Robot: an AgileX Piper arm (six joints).
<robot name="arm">
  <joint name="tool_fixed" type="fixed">
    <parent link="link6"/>
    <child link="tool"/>
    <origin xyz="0 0 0" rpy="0 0 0"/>
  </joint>
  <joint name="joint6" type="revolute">
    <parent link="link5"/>
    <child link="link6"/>
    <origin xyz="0 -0.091 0" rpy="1.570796 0 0"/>
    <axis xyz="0 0 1"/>
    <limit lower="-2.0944" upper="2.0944"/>
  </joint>
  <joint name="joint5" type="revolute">
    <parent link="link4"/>
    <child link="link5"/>
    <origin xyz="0 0 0" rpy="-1.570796 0 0"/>
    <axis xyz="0 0 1"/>
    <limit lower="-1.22" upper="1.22"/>
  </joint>
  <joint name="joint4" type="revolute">
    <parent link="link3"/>
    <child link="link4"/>
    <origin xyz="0.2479 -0.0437 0" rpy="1.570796 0 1.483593"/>
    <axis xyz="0 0 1"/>
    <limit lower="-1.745" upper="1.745"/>
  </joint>
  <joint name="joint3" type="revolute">
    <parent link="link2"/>
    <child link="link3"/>
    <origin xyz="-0.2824 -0.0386 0" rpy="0 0 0"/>
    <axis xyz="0 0 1"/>
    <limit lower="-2.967" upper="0"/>
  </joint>
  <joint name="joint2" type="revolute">
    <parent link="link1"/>
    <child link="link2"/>
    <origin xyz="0 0 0" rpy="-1.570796 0 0"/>
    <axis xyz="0 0 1"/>
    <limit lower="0" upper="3.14"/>
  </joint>
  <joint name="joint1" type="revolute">
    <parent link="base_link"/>
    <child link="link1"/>
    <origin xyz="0 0 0.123" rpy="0 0 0"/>
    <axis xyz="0 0 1"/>
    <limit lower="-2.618" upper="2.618"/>
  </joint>
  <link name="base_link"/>
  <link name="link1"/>
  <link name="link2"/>
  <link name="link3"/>
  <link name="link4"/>
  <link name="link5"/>
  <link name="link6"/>
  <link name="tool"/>
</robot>
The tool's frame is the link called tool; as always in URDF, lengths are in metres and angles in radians.
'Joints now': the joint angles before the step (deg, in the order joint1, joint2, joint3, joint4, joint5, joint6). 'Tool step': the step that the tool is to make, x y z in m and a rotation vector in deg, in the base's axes. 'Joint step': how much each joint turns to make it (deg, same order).
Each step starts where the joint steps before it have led.
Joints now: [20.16 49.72 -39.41 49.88 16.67 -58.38]
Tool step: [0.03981 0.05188 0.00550 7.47 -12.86 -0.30]
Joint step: [13.05 13.51 -2.77 -48.79 -31.75 50.49]
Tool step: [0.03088 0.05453 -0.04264 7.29 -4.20 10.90]
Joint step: [3.19 17.07 -0.01 -12.26 -25.46 13.57]
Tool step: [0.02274 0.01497 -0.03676 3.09 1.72 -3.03]
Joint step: [0.96 10.02 -0.43 7.49 -9.84 -3.20]
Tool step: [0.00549 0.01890 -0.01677 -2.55 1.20 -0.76]
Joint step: [2.85 4.62 -2.11 4.48 0.11 -4.48]
